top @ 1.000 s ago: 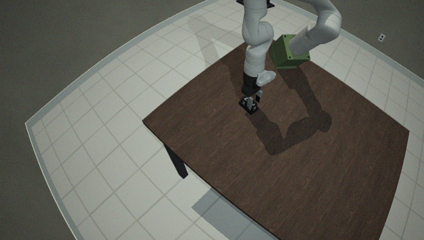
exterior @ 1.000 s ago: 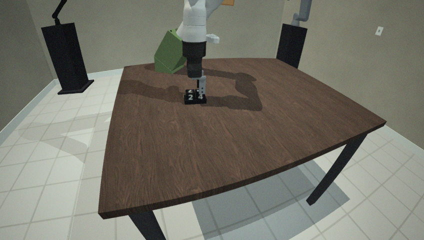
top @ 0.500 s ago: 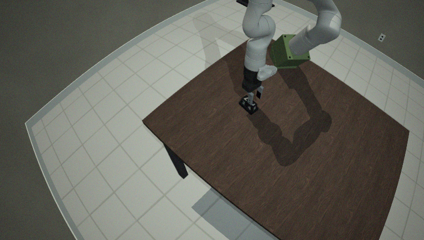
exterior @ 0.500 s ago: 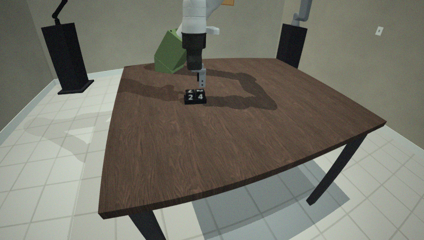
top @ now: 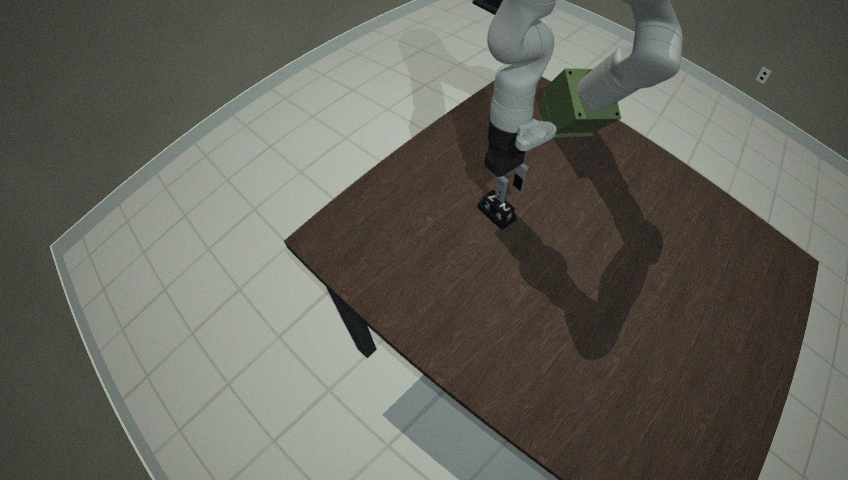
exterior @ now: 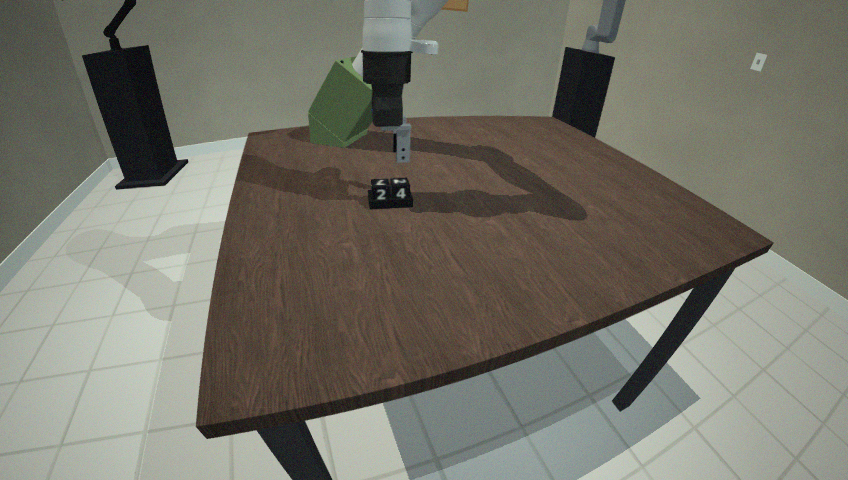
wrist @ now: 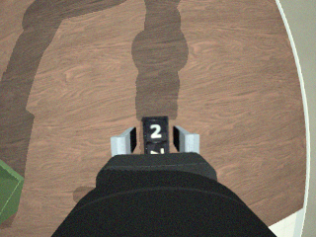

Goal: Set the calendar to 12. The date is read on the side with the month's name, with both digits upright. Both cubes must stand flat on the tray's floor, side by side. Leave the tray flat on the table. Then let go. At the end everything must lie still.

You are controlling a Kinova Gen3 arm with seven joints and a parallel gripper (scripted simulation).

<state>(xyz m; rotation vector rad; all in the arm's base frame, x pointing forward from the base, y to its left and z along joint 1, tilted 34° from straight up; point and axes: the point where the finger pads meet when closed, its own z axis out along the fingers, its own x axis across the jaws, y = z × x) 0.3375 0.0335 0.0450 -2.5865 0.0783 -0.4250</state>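
Now: hand 10 cm above the black tray and 2 cm to the left of it.
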